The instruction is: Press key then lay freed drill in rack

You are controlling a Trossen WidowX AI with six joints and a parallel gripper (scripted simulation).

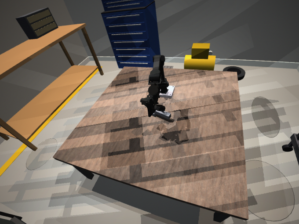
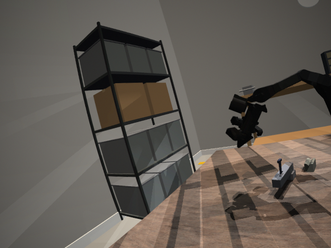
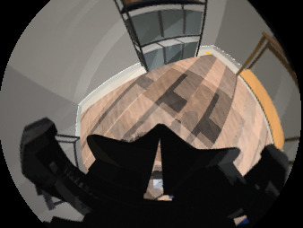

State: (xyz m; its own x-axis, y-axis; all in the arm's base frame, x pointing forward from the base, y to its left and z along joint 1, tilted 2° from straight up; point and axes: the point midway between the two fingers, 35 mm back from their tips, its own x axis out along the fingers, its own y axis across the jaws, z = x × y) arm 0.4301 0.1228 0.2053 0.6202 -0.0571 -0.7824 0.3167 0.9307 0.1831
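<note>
Right now the dark key is 170 mm behind my gripper tip and 100 mm below it. The rest, counted from my gripper tip: small rack 280 mm behind, 180 mm to the right, 180 mm below; grey housing block 180 mm behind, 150 mm below, 30 mm to the right; drill 180 mm behind, 140 mm below, 50 mm to the right.
</note>
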